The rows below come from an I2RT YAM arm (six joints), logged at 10 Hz.
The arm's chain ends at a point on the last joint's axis. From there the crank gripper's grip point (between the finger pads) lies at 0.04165 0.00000 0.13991 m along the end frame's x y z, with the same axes.
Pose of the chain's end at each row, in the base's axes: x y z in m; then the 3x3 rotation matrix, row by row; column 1 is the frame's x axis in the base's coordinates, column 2 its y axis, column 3 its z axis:
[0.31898, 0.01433, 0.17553], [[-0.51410, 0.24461, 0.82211], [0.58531, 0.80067, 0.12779], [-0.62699, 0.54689, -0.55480]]
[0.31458, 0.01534, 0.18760], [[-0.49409, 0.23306, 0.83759], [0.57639, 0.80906, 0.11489], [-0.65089, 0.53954, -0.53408]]
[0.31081, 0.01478, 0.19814], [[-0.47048, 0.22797, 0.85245], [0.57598, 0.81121, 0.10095], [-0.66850, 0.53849, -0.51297]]
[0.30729, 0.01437, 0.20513], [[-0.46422, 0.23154, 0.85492], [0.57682, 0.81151, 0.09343], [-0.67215, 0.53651, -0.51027]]
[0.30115, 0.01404, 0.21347], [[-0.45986, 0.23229, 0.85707], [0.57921, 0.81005, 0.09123], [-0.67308, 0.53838, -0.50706]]
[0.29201, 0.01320, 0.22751], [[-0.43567, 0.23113, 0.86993], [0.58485, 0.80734, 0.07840], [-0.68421, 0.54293, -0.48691]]
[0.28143, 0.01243, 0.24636], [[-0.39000, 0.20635, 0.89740], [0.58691, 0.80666, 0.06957], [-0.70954, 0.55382, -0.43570]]
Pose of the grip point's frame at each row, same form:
[0.41259, 0.05659, 0.07179], [[-0.51410, 0.24461, 0.82211], [0.58531, 0.80067, 0.12779], [-0.62699, 0.54689, -0.55480]]
[0.41119, 0.05542, 0.08577], [[-0.49409, 0.23306, 0.83759], [0.57639, 0.80906, 0.11489], [-0.65089, 0.53954, -0.53408]]
[0.41048, 0.05289, 0.09853], [[-0.47048, 0.22797, 0.85245], [0.57598, 0.81121, 0.10095], [-0.66850, 0.53849, -0.51297]]
[0.40757, 0.05147, 0.10574], [[-0.46422, 0.23154, 0.85492], [0.57682, 0.81151, 0.09343], [-0.67215, 0.53651, -0.51027]]
[0.40191, 0.05093, 0.11449], [[-0.45986, 0.23229, 0.85707], [0.57921, 0.81005, 0.09123], [-0.67308, 0.53838, -0.50706]]
[0.39558, 0.04853, 0.13089], [[-0.43567, 0.23113, 0.86993], [0.58485, 0.80734, 0.07840], [-0.68421, 0.54293, -0.48691]]
[0.39074, 0.04661, 0.15585], [[-0.39000, 0.20635, 0.89740], [0.58691, 0.80666, 0.06957], [-0.70954, 0.55382, -0.43570]]

